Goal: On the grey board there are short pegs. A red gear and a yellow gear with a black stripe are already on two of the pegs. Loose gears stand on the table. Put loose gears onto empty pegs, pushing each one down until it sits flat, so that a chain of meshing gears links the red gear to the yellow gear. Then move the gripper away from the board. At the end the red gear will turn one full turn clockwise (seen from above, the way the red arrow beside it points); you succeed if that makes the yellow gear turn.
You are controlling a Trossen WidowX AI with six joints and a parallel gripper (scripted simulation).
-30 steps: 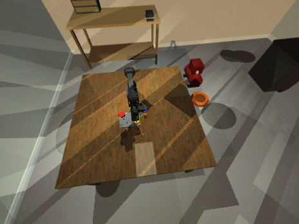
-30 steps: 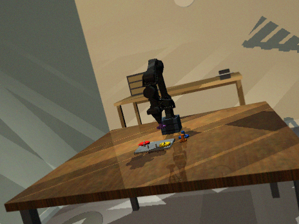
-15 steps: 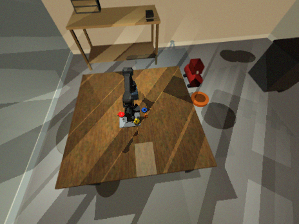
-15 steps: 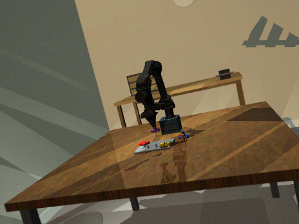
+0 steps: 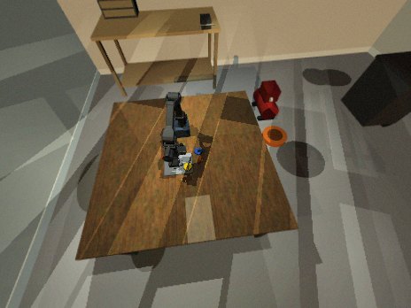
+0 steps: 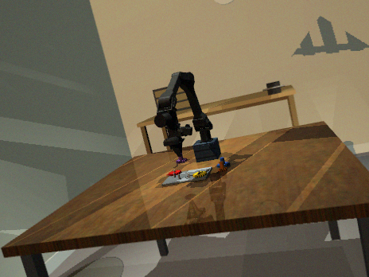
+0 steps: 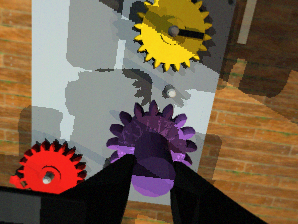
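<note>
My gripper tip is now 9 cm past the red gear, 7 cm to the left of it and 10 cm above it. The rest, counted from my gripper tip: purple gear (1 cm below); then yellow gear (1 cm ahead, 7 cm to the left, 9 cm below); then orange gear (4 cm behind, 17 cm to the left, 10 cm below).
</note>
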